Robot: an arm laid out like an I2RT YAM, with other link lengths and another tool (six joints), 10 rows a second.
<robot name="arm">
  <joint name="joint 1" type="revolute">
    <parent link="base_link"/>
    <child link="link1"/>
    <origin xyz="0 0 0.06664" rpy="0 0 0"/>
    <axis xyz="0 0 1"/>
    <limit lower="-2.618" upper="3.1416"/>
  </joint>
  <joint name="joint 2" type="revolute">
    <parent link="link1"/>
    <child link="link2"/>
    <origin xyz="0.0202 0.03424 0.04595" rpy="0 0 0"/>
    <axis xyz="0 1 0"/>
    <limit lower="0" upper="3.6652"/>
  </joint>
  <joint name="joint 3" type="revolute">
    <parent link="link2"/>
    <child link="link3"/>
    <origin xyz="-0.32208 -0.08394 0" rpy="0 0 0"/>
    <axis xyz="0 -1 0"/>
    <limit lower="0" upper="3.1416"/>
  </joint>
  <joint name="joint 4" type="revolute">
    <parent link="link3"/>
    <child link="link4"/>
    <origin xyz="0.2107 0.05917 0.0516" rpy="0 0 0"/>
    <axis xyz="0 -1 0"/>
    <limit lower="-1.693" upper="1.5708"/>
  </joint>
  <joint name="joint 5" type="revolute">
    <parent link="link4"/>
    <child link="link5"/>
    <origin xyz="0.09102 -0.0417 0.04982" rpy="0 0 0"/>
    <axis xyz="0 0 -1"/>
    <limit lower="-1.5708" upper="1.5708"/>
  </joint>
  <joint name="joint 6" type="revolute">
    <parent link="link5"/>
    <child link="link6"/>
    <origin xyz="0.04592 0 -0.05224" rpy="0 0 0"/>
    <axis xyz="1 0 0"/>
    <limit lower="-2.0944" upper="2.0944"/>
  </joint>
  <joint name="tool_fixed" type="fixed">
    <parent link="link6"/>
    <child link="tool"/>
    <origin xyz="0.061 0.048 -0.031" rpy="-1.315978 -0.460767 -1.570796"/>
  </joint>
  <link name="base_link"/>
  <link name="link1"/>
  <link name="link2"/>
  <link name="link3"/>
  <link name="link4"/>
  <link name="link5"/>
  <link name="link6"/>
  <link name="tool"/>
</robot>
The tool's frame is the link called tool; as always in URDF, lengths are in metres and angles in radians.
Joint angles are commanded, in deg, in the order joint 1, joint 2, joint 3, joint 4, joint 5, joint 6. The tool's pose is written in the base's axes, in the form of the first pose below.
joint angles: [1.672, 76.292, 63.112, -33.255, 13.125, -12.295]
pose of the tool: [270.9, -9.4, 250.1, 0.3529, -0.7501, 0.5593, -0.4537, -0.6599, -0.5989]
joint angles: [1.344, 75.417, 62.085, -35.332, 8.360, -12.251]
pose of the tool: [257.8, -1.8, 245.4, 0.4120, -0.7632, 0.4978, -0.4458, -0.6453, -0.6204]
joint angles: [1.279, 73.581, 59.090, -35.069, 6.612, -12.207]
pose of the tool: [244.4, 1.0, 237.3, 0.4338, -0.7668, 0.4732, -0.4441, -0.6389, -0.6282]
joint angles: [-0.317, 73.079, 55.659, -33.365, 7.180, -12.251]
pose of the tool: [237.5, -6.9, 223.1, 0.4179, -0.7772, 0.4705, -0.4787, -0.6285, -0.6130]
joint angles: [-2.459, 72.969, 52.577, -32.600, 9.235, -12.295]
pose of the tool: [228.6, -19.4, 207.5, 0.3904, -0.7878, 0.4763, -0.5387, -0.6151, -0.5758]
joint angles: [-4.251, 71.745, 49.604, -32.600, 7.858, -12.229]
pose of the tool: [214.7, -22.9, 196.8, 0.3895, -0.8050, 0.4476, -0.5663, -0.5926, -0.5729]
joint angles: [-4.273, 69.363, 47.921, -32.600, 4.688, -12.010]
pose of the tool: [204.4, -15.9, 197.3, 0.4058, -0.8135, 0.4167, -0.5399, -0.5812, -0.6088]
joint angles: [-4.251, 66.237, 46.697, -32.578, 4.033, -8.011]
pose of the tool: [197.8, -11.3, 202.7, 0.3483, -0.8511, 0.3928, -0.5397, -0.5247, -0.6583]
